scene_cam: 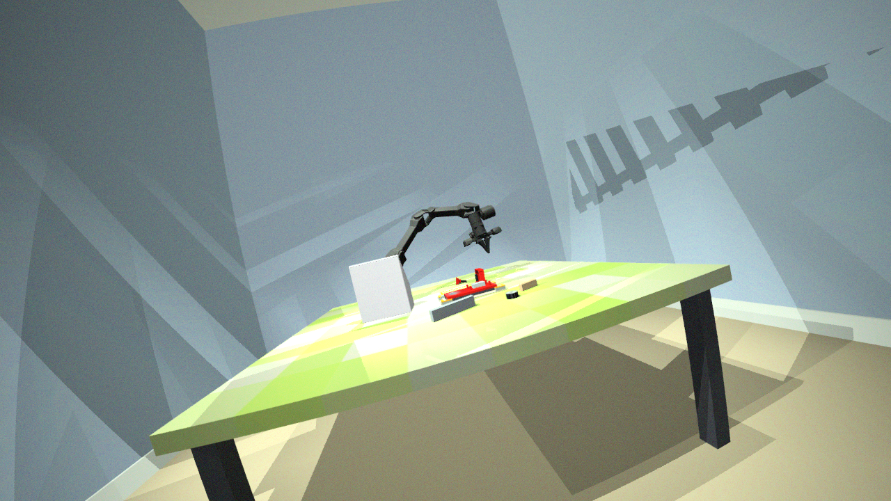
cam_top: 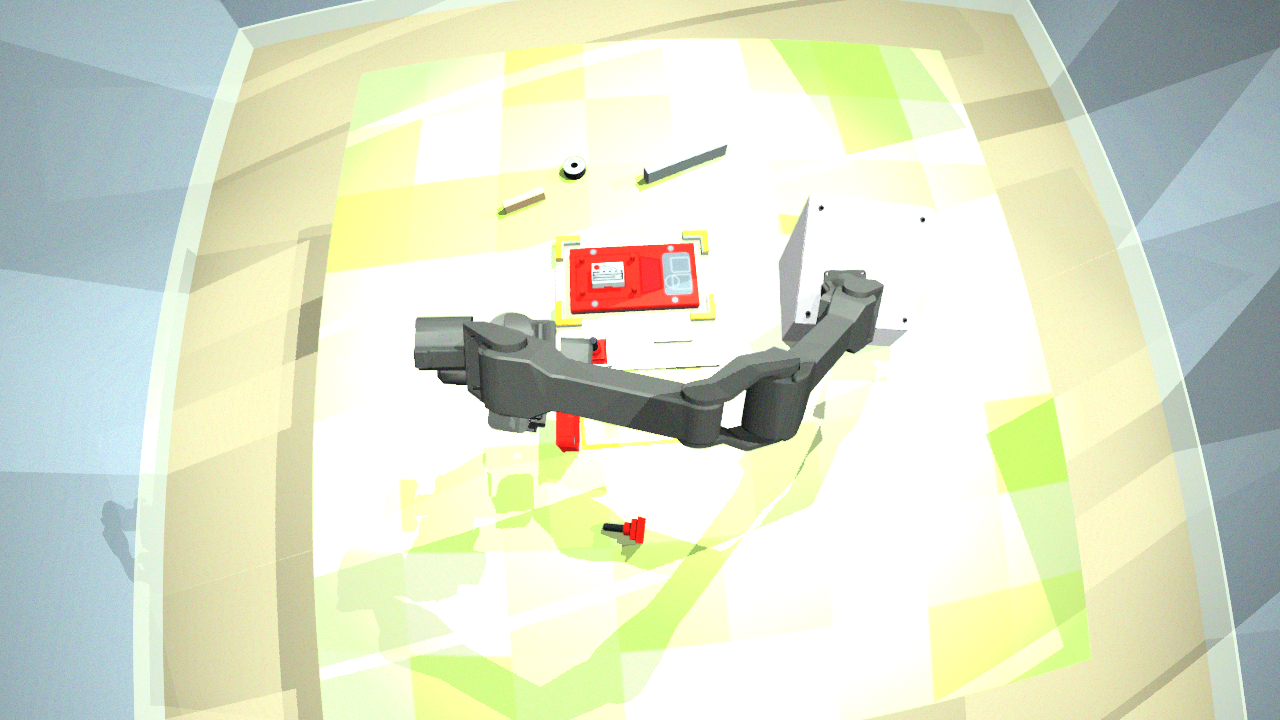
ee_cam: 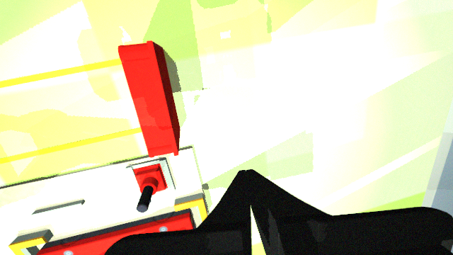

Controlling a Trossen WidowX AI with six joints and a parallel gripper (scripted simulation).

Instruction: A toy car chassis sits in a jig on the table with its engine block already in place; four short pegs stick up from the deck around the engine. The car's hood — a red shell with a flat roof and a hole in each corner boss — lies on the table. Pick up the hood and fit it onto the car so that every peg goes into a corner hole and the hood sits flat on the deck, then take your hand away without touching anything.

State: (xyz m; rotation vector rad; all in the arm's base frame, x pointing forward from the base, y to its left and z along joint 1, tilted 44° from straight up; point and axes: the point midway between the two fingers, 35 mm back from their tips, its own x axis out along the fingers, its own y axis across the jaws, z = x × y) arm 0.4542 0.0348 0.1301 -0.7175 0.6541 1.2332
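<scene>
Right now my gripper tip is 60 mm past the red hood, 40 mm to the right of it and 100 mm above it. Also, from my gripper tip: grey bar 260 mm behind, 410 mm to the right, 120 mm below; then grey engine block 120 mm behind, 180 mm to the right, 110 mm below; then wooden block 20 mm ahead, 340 mm to the right, 120 mm below.
</scene>
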